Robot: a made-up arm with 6 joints.
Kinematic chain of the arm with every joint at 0, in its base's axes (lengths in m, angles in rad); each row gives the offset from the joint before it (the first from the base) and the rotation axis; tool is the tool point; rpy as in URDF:
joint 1: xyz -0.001 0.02 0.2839 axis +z
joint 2: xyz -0.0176 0 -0.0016 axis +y
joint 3: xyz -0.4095 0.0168 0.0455 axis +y
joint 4: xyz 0.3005 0.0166 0.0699 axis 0.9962 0 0.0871
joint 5: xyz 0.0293 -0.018 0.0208 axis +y
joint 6: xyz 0.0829 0.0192 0.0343 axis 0.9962 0 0.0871
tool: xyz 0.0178 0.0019 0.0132 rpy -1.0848 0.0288 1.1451
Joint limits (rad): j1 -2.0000..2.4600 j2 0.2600..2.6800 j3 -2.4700..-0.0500 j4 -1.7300..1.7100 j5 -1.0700..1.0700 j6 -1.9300..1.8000
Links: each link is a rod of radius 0.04 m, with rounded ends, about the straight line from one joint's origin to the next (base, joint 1, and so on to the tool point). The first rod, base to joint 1, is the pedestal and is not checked.
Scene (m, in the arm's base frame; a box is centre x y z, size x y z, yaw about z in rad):
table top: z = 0
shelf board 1: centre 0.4 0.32 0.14 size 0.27 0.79 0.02 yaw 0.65
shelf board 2: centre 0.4 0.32 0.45 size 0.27 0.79 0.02 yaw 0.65
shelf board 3: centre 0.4 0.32 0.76 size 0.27 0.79 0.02 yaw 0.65
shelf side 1: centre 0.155 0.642 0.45 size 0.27 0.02 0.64 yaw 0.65
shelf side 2: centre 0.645 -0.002 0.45 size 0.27 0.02 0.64 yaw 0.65
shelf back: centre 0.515 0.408 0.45 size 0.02 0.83 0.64 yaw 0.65
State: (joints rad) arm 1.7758 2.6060 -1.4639 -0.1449 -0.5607 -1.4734
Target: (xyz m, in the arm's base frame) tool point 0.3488 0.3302 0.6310
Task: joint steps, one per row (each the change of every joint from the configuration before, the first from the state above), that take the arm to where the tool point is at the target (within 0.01 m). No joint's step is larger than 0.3 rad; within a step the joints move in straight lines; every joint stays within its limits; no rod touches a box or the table.
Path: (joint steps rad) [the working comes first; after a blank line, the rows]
Joints at the target: 0.6582 1.6104 -1.0260 0.1402 -0.7022 -1.4696
Straight joint move there: touches shelf board 2, shelf side 1.

1: -0.0818 -0.2408 0.1293 -0.1113 -0.1273 -0.0938
2: -0.0818 -0.2408 0.1293 -0.1114 -0.1274 -0.0939
3: -0.0819 -0.2409 0.1293 -0.1113 -0.1273 -0.0938
4: -0.0818 -0.2408 0.1293 -0.1114 -0.1273 -0.0939
5: -0.2634 -0.0108 -0.0264 0.2435 0.1226 0.1264
6: -0.2635 -0.0107 -0.0264 0.2435 0.1226 0.1264
7: -0.2634 -0.0108 -0.0265 0.2435 0.1226 0.1264

